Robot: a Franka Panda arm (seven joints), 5 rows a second.
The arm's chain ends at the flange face. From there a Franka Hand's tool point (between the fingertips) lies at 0.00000 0.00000 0.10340 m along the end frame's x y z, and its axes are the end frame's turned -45 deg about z.
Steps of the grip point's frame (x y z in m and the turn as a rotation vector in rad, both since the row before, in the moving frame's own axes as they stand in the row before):
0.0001, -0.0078, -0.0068, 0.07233, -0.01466, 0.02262
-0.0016, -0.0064, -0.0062, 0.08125, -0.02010, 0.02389
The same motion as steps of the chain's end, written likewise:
0.0009, -0.0013, -0.0065, 0.04078, -0.06151, 0.02262
0.0017, 0.0012, -0.0058, 0.04324, -0.07167, 0.02389

